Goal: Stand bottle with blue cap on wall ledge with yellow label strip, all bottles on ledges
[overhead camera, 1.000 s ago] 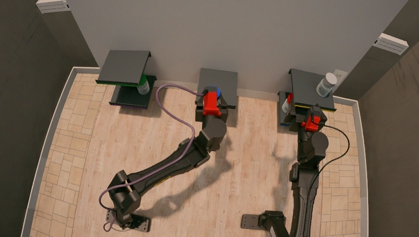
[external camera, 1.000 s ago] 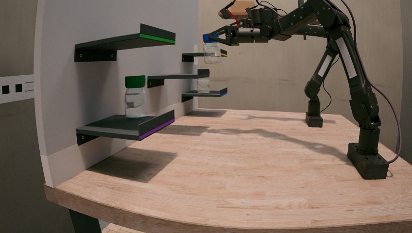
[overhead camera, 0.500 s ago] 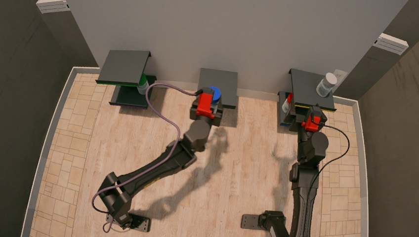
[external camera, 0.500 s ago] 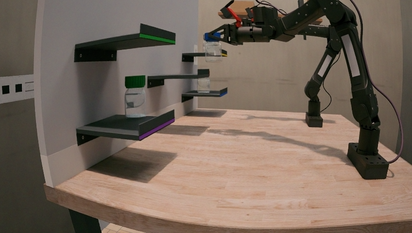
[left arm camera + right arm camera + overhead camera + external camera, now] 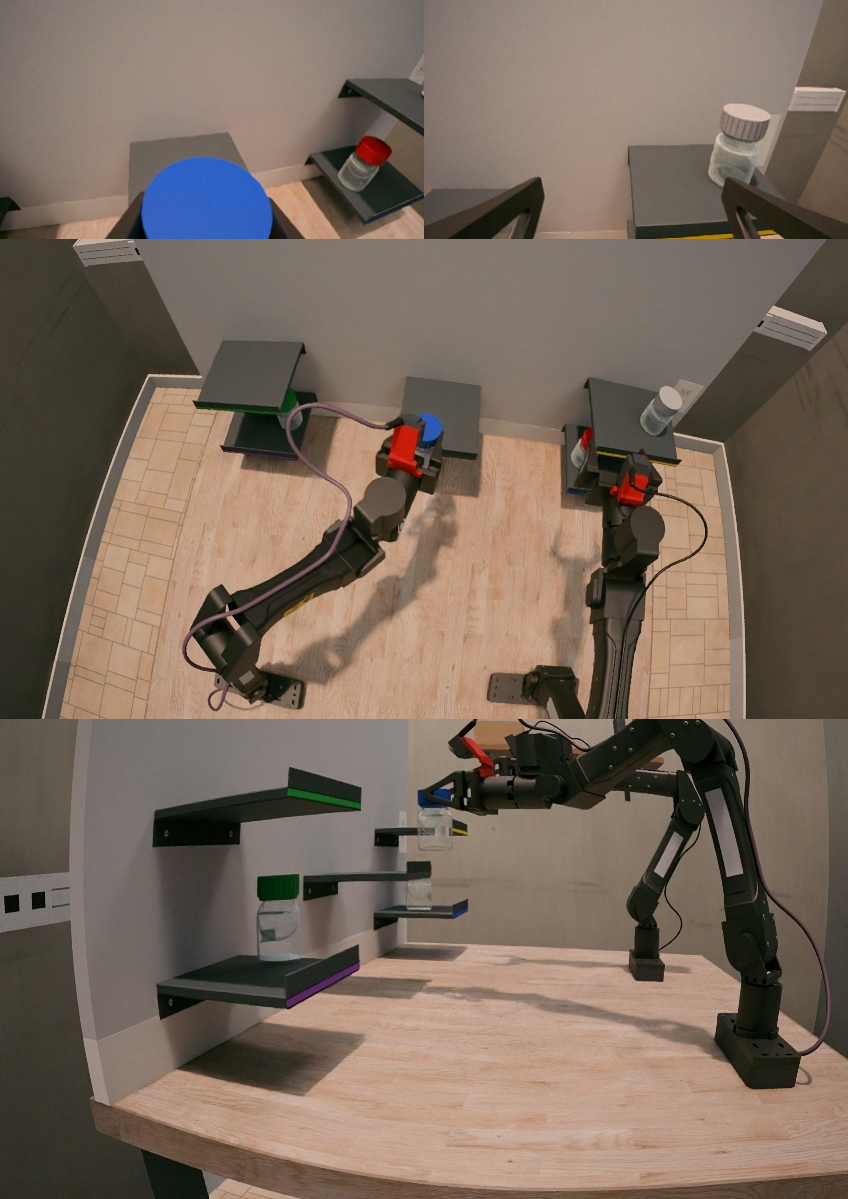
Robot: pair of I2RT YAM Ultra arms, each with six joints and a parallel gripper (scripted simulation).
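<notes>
Now: right hand 7 cm short of the blue-capped bottle, 31 cm to the right of it and 13 cm above it. The rest, counted from my right hand: grey-capped bottle (13 cm ahead, 16 cm to the right, 8 cm below); green-capped bottle (23 cm ahead, 61 cm to the left, 27 cm below); red-capped bottle (14 cm ahead, 6 cm to the right, 27 cm below).
</notes>
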